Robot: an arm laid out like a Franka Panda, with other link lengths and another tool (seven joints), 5 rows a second.
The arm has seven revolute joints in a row. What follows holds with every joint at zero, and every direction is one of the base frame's. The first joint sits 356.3 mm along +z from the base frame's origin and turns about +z. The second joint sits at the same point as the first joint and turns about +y. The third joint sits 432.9 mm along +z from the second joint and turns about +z. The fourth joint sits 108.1 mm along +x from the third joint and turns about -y. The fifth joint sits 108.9 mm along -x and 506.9 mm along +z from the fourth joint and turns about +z. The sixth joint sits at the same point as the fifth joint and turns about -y. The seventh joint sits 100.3 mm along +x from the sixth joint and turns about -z. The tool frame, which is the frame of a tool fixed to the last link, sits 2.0 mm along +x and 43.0 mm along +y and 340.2 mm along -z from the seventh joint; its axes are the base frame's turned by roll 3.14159, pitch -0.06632 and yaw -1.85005 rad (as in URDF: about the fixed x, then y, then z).
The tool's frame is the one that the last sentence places.
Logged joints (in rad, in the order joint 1, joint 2, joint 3, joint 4, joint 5, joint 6, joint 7), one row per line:
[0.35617 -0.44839 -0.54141 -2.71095 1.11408 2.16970 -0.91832]
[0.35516 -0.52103 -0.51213 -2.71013 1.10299 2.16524 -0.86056]
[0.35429 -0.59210 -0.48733 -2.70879 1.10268 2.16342 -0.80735]
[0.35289 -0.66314 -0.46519 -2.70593 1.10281 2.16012 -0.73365]
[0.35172 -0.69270 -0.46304 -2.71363 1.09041 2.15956 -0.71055]
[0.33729 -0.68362 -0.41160 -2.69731 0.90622 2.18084 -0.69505]
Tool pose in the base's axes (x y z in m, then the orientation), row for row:
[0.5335 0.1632 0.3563 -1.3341 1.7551 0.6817]
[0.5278 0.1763 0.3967 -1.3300 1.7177 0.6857]
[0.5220 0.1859 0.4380 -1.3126 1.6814 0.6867]
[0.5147 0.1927 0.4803 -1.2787 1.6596 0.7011]
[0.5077 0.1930 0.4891 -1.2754 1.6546 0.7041]
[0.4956 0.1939 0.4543 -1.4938 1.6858 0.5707]
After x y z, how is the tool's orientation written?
As a rotation vector, in radians.
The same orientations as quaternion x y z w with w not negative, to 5 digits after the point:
[-0.52860 0.69540 0.27010 0.40503]
[-0.53025 0.68482 0.27338 0.41847]
[-0.52735 0.67552 0.27589 0.43528]
[-0.51703 0.67105 0.28348 0.44946]
[-0.51619 0.66966 0.28497 0.45156]
[-0.58986 0.66567 0.22535 0.39769]

